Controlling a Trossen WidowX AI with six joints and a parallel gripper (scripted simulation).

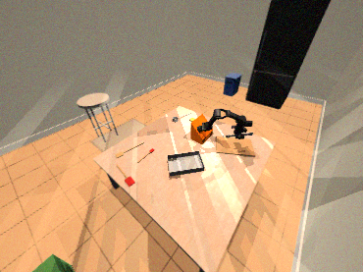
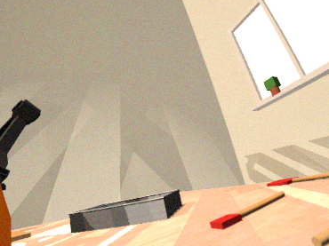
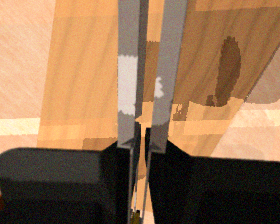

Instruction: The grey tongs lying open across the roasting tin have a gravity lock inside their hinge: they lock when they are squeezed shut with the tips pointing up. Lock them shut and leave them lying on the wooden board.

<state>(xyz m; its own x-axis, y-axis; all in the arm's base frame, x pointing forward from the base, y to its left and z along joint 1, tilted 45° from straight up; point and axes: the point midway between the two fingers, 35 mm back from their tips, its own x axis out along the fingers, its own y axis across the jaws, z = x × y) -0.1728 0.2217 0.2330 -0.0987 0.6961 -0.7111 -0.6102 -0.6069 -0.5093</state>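
Now: gripper tip 9 cm above the wooden board. The rest, counted from my gripper tip: roasting tin: 52 cm ahead, 19 cm to the right, 7 cm below.
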